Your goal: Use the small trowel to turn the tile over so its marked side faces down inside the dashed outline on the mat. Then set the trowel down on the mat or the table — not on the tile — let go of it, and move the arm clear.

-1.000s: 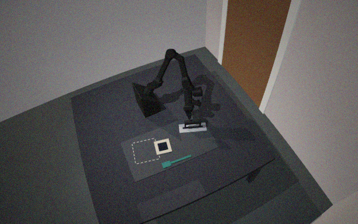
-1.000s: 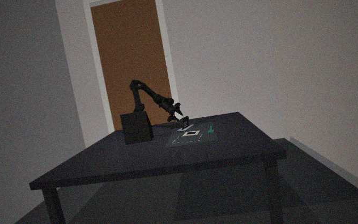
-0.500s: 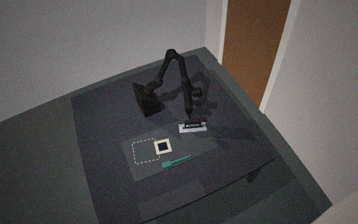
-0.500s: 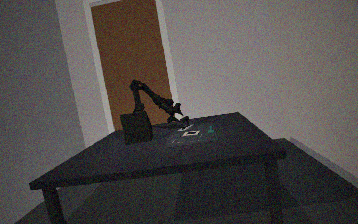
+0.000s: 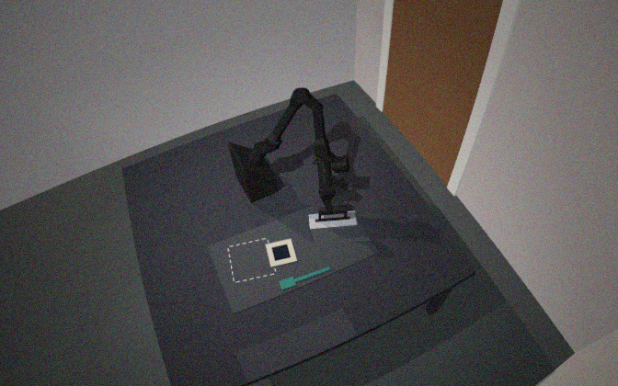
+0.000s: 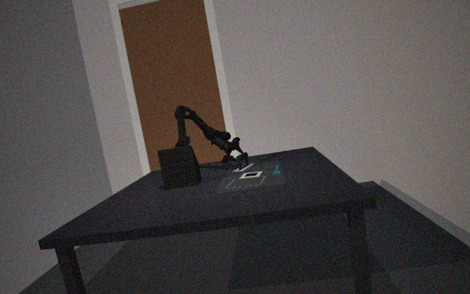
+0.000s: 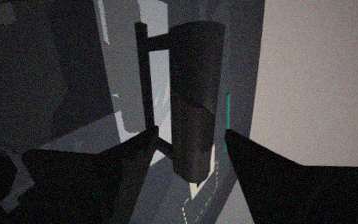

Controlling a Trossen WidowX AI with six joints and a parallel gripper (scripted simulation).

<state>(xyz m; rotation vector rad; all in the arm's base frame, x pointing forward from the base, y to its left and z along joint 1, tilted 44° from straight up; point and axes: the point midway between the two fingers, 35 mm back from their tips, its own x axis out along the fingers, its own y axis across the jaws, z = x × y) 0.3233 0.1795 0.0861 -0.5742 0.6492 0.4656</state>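
The grey mat is 21 cm to the right of my gripper tip, 9 cm below it and 5 cm ahead of it. Round my gripper tip: tan tile 25 cm to the right, 6 cm below, 4 cm ahead; then teal trowel 24 cm to the right, 19 cm ahead, 6 cm below.
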